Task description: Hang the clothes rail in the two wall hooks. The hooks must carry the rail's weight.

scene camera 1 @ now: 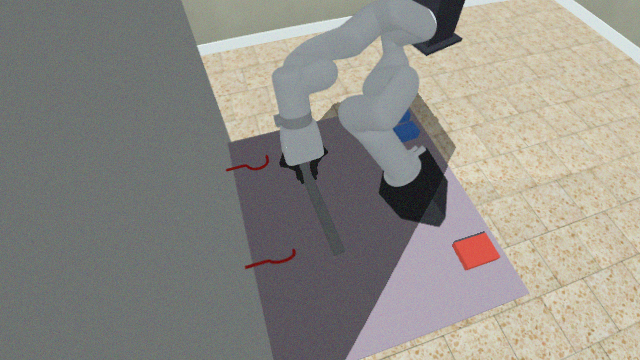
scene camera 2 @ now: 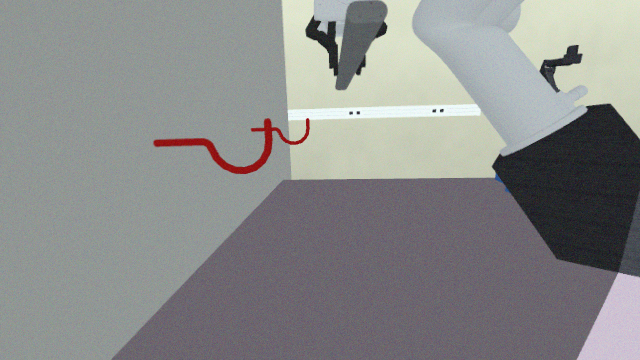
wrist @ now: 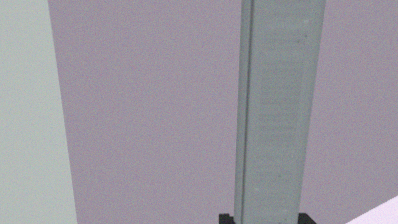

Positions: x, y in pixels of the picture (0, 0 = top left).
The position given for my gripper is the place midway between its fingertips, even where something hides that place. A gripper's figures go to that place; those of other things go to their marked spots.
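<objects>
Flat red block (scene camera 1: 478, 250), 118 cm from the lens. My gripper (scene camera 1: 308, 179), 89 cm from the lens.
</objects>
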